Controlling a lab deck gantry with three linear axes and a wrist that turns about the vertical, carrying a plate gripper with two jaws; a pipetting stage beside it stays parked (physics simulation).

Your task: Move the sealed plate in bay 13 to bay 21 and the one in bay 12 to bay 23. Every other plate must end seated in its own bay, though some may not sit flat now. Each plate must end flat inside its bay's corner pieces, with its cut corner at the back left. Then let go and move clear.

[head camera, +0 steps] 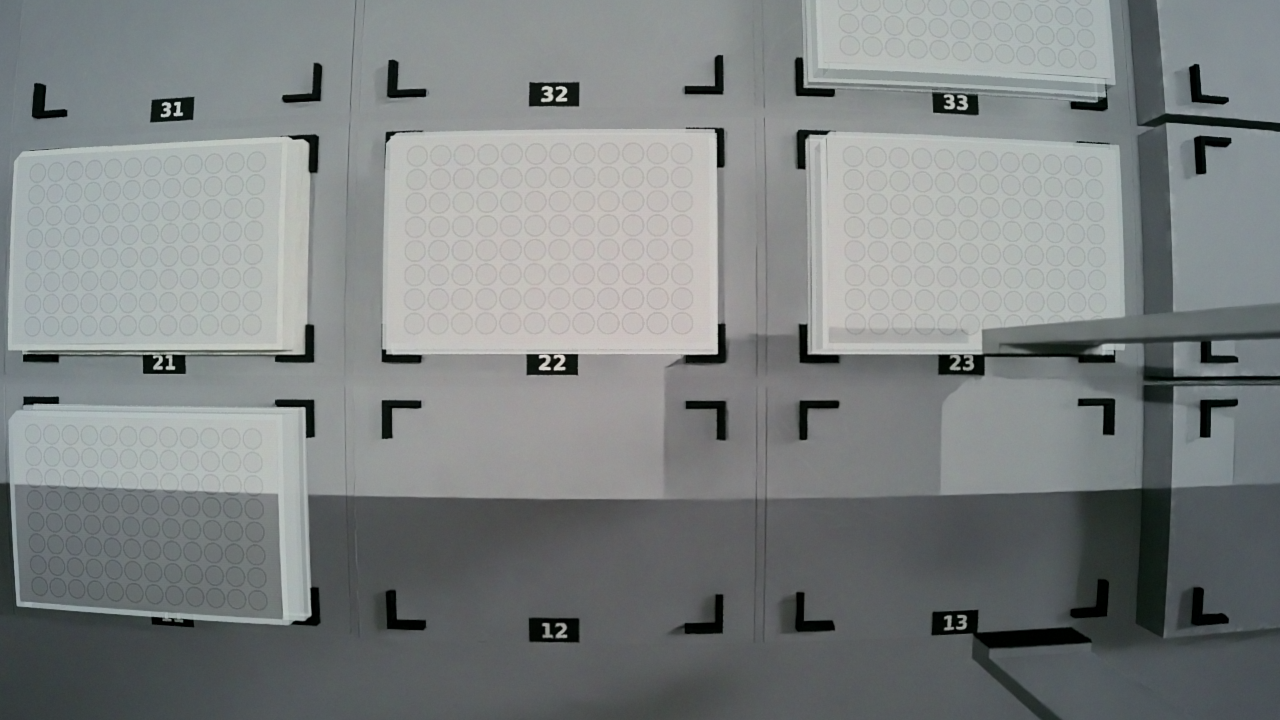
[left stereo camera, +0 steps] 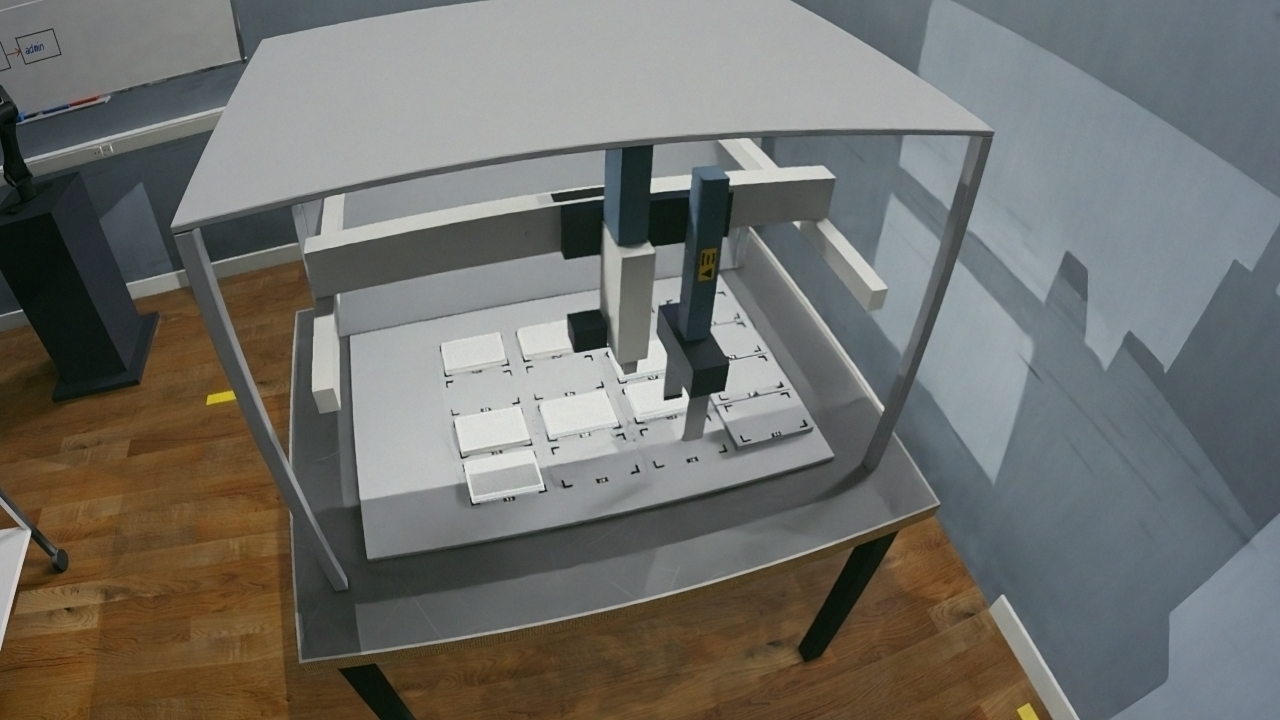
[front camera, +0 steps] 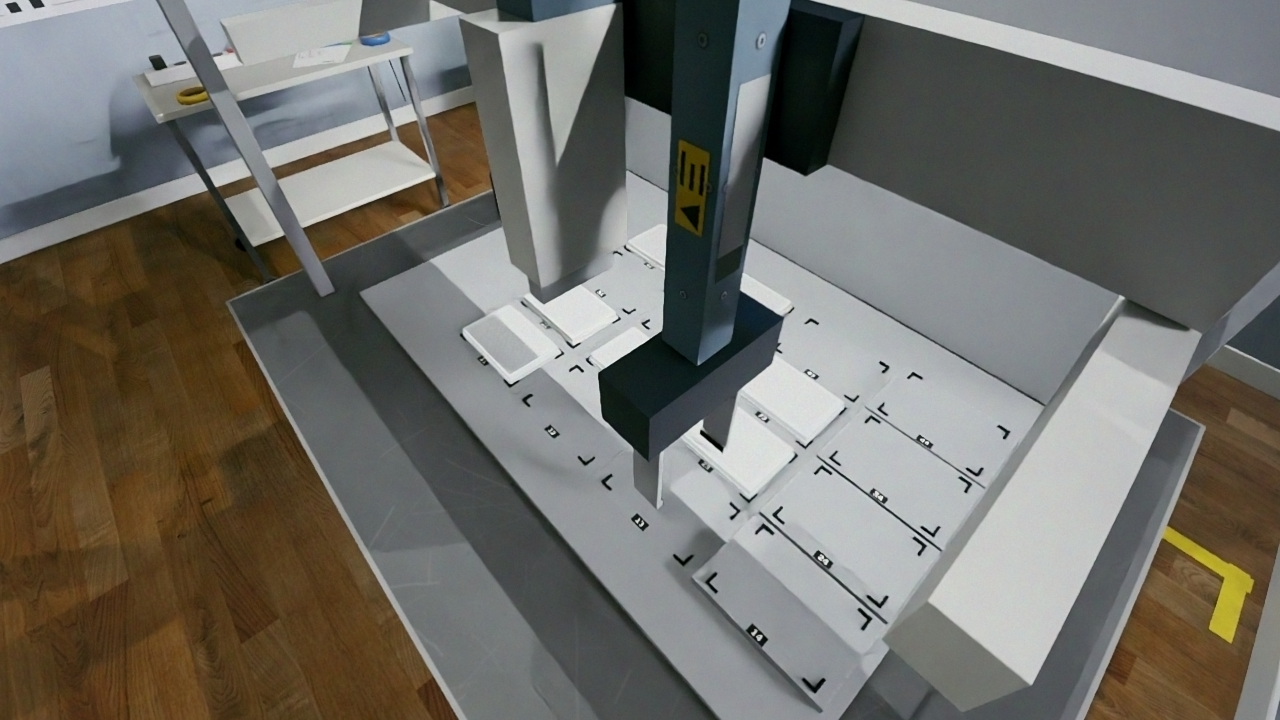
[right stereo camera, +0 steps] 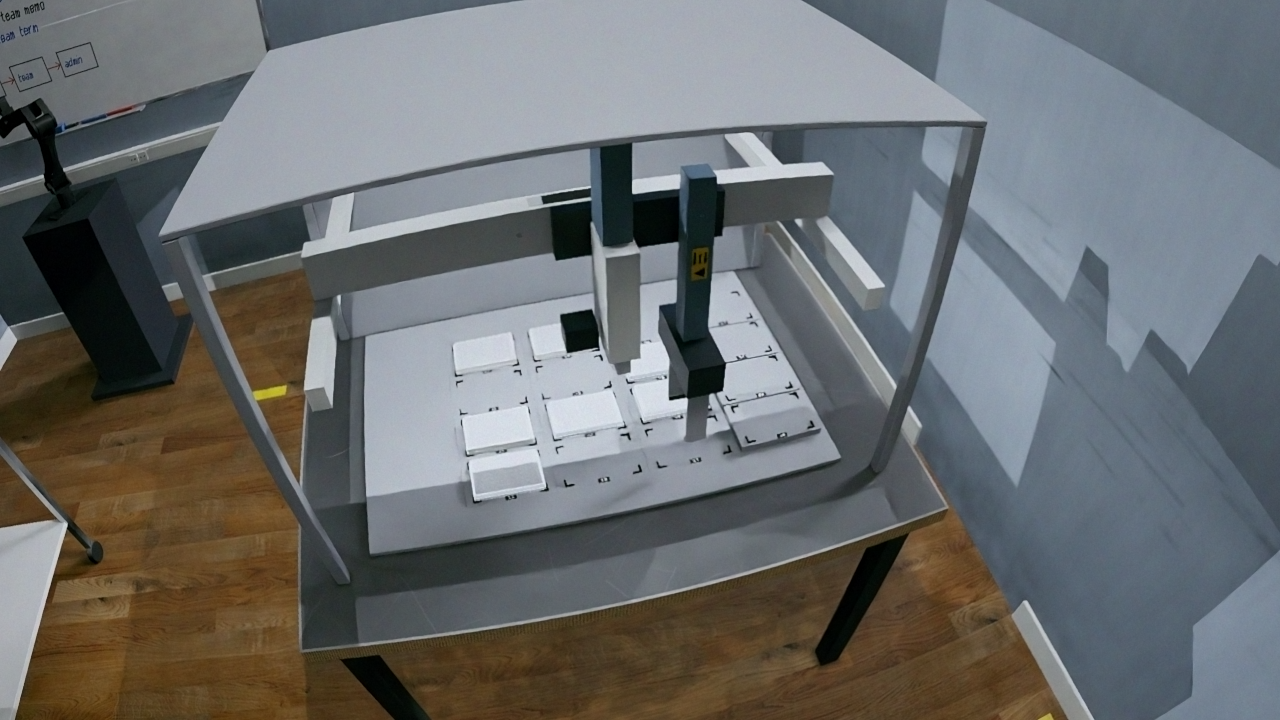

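Pixels of known places: gripper, between the fingertips: point(head camera: 1029, 495) point(left stereo camera: 682, 417) point(front camera: 682, 467) point(right stereo camera: 686, 417); robot's base, origin of its link: point(head camera: 43, 598) point(left stereo camera: 472, 504) point(front camera: 463, 335) point(right stereo camera: 475, 501).
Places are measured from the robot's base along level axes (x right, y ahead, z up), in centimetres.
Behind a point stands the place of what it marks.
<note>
My gripper point(front camera: 689, 472) {x -6.0, y 39.2, z 4.5 cm} point(head camera: 1038, 488) {x -6.0, y 39.2, z 4.5 cm} point(left stereo camera: 682, 414) {x -6.0, y 39.2, z 4.5 cm} point(right stereo camera: 685, 415) {x -6.0, y 39.2, z 4.5 cm} is open and empty, with its jaws apart above bay 13 point(head camera: 895, 555) {x -2.6, y 36.5, z 0.0 cm}. Its back jaw overlaps the front edge of the bay 23 plate in the head view. Bays 13 and 12 point(head camera: 537, 555) {x -2.8, y 22.2, z 0.0 cm} hold no plate. A white sealed plate point(head camera: 134, 250) {x -14.8, y 6.2, z 1.4 cm} point(left stereo camera: 492, 431) {x -14.2, y 6.5, z 1.4 cm} lies in bay 21, cut corner at the back left. Another sealed plate point(head camera: 966, 232) {x -15.4, y 38.7, z 1.4 cm} point(front camera: 756, 461) {x -14.5, y 43.3, z 1.4 cm} lies in bay 23, its front right partly hidden by the jaw. Whether these plates sit fully flat is unclear.
Other plates lie in bay 22 point(head camera: 550, 241) {x -14.9, y 22.9, z 1.4 cm}, bay 11 point(head camera: 147, 537) {x -3.4, y 6.7, z 1.4 cm} and bay 33 point(head camera: 966, 35) {x -23.2, y 39.0, z 1.4 cm}. Two more plates point(left stereo camera: 473, 351) {x -36.1, y 6.5, z 1.5 cm} point(left stereo camera: 541, 340) {x -35.7, y 20.6, z 1.4 cm} are at the back left. The white pipetting stage point(left stereo camera: 629, 295) hangs left of the gripper. Raised bays point(front camera: 778, 617) {x -2.5, y 56.0, z 1.5 cm} adjoin bay 13 on the right.
</note>
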